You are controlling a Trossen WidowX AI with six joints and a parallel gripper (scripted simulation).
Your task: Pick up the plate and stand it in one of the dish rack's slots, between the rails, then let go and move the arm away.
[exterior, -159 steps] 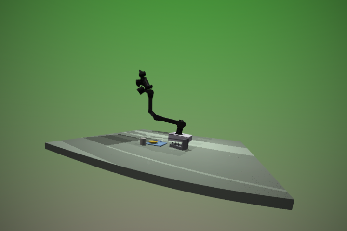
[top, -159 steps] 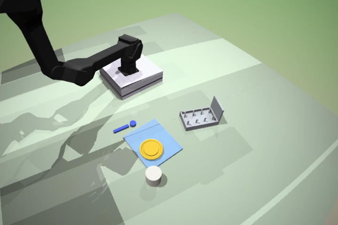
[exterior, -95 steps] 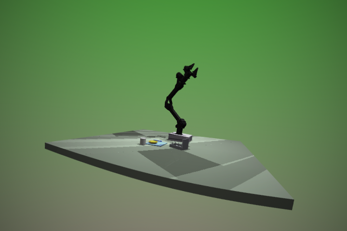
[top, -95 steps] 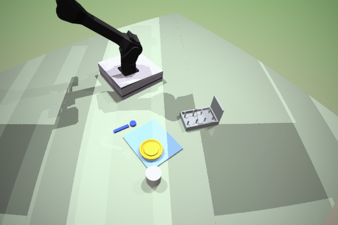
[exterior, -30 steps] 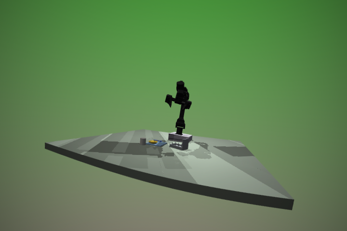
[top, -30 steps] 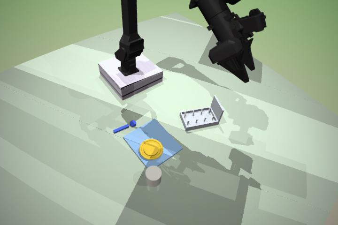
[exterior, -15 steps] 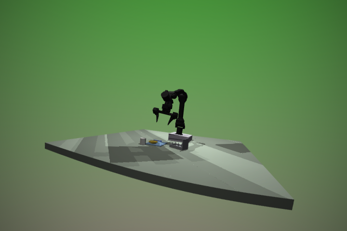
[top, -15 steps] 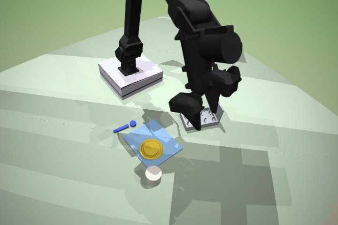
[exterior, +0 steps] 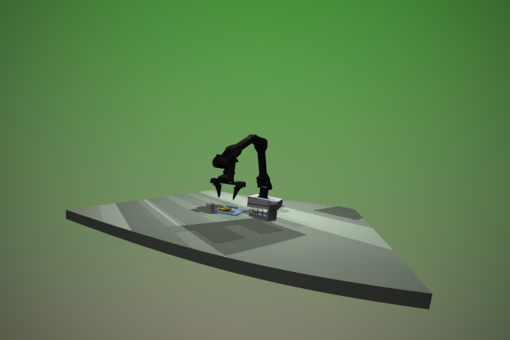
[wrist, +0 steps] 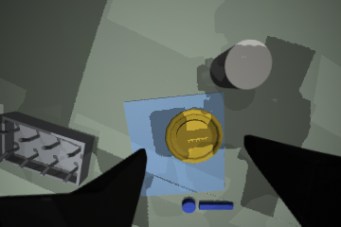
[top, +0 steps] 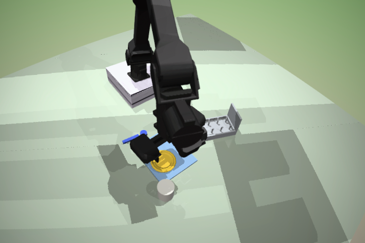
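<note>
Right now the yellow plate is 60 mm below my gripper tip, 20 mm behind it and 10 mm to the right of it. Also, from my gripper tip: grey dish rack: 200 mm to the left, 50 mm below, 20 mm behind; then blue spoon: 140 mm behind, 70 mm below, 20 mm to the right; then white cup: 60 mm to the right, 60 mm ahead, 50 mm below.
</note>
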